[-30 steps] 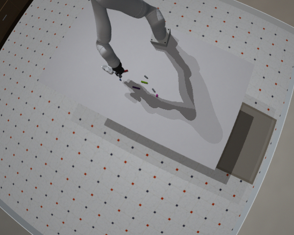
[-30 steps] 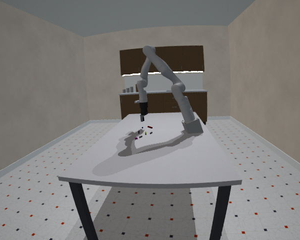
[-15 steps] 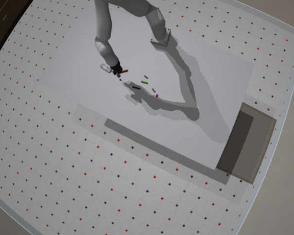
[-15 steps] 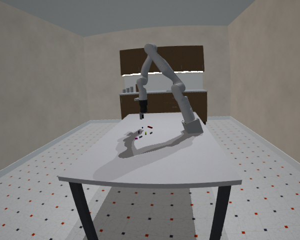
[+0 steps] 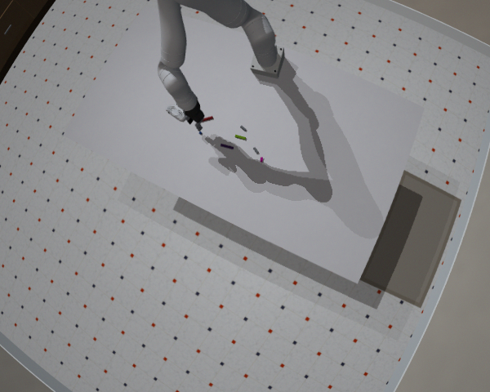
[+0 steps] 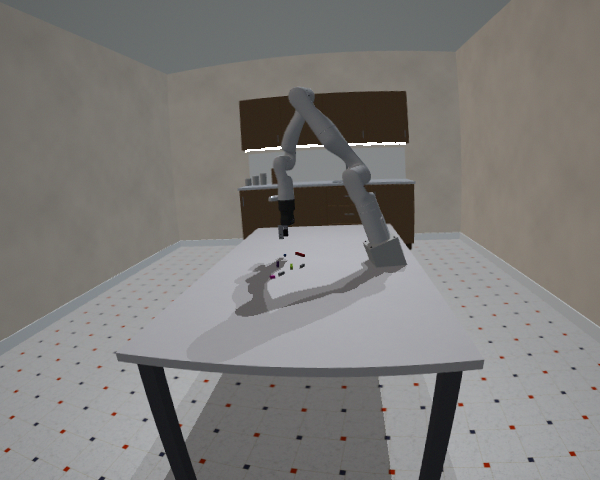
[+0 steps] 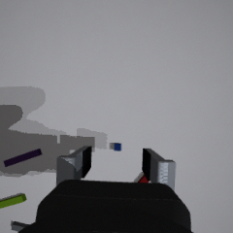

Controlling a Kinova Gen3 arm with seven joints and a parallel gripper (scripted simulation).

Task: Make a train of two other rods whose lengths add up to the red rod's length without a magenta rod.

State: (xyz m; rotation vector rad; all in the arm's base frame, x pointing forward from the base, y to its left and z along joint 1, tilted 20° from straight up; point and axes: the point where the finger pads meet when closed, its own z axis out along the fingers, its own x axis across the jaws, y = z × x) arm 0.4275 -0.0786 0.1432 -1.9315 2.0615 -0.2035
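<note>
Now: hand 150 mm to the right of the purple rod, 100 mm above it and 20 mm past it. Also, from my hand: lime rod: 170 mm to the left, 100 mm below, 90 mm behind; then blue rod: 100 mm below; then red rod: 100 mm below, 70 mm behind, 20 mm to the right.
</note>
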